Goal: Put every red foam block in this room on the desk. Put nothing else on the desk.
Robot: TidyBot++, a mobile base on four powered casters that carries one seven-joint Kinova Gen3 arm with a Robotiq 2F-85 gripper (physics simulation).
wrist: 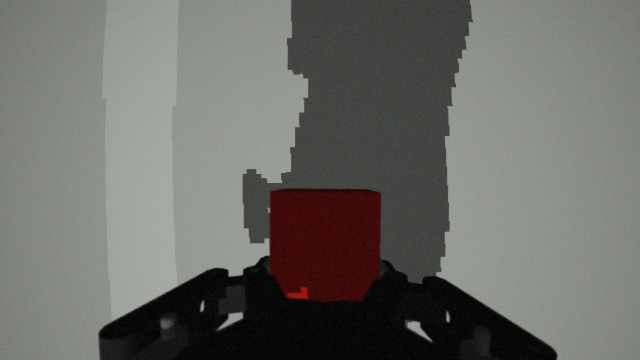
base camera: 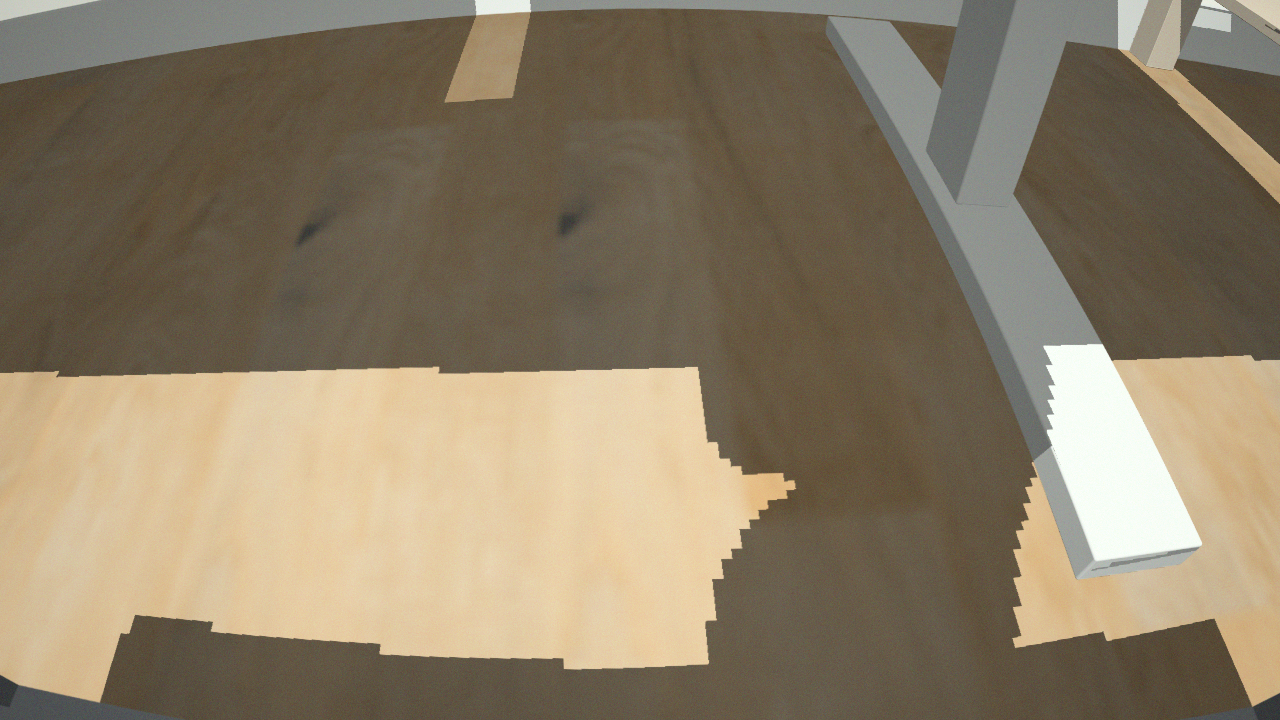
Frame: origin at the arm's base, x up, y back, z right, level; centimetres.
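Seen in the pictures: gripper, between the fingertips: [wrist: 325,264].
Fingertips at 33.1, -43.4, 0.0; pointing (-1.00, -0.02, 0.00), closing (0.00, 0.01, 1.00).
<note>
Pixels of each thing's top centre, then the offset from my fingertips to it, as dx, dy, dz. "spot": a spot on its surface instead. Level surfaces: height alone.
- red foam block, centre of its top: [wrist: 324,274] +3.9, -0.8, +0.0
- plain pale grey surface, height of its surface: dx -0.8
- grey upright leg, a spot on its surface: [base camera: 1002,98] spot: -60.5, -13.7, +25.8
- wooden floor, height of its surface: dx -72.8
- light-coloured furniture leg, a spot on its surface: [base camera: 1161,35] spot: -67.8, -57.0, +71.7
A red foam block [wrist: 325,235] is held between the fingers of my gripper [wrist: 325,264] in the wrist view, at the lower middle. The gripper is shut on it. Behind the block is a plain pale grey surface [wrist: 540,150] with a dark shadow across it; the frame does not show clearly whether this is the desk top, nor how far the block is from it. In the base view, a grey upright leg [base camera: 1002,98] stands on a long flat foot [base camera: 1029,259] at the right, seemingly part of the desk. No desk top shows there, and neither do the gripper and block.
The foot runs from the back toward the front right, its near end sunlit. The wooden floor [base camera: 402,501] has sunlit and shaded patches. A grey wall base [base camera: 223,40] crosses the back. A light-coloured furniture leg [base camera: 1161,35] stands at the far upper right.
</note>
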